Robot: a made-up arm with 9 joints. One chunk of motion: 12 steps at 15 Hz.
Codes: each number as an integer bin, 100 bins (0 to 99) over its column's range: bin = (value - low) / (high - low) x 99, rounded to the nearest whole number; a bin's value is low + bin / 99 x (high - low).
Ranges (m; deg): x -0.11..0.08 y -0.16..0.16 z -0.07..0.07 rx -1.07..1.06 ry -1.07..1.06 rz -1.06..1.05
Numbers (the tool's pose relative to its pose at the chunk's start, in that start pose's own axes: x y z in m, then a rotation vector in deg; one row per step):
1: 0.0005 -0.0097 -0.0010 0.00 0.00 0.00
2: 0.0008 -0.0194 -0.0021 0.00 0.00 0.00
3: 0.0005 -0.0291 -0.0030 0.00 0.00 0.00
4: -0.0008 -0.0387 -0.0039 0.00 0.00 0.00
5: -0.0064 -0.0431 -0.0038 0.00 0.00 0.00
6: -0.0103 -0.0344 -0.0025 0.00 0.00 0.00
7: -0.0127 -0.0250 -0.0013 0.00 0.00 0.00
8: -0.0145 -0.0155 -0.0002 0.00 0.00 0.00
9: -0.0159 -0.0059 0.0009 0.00 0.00 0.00
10: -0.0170 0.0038 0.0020 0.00 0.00 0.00
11: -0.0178 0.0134 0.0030 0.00 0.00 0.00
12: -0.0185 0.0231 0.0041 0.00 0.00 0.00
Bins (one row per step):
1: 58 46 49 50 50 50
2: 58 43 48 50 50 50
3: 58 40 47 50 50 50
4: 57 38 47 50 50 50
5: 54 36 47 50 50 50
6: 52 39 48 50 50 50
7: 51 42 49 50 50 50
8: 50 45 49 50 50 50
9: 49 48 50 50 50 50
10: 48 51 51 50 50 50
11: 48 54 52 50 50 50
12: 48 57 52 50 50 50

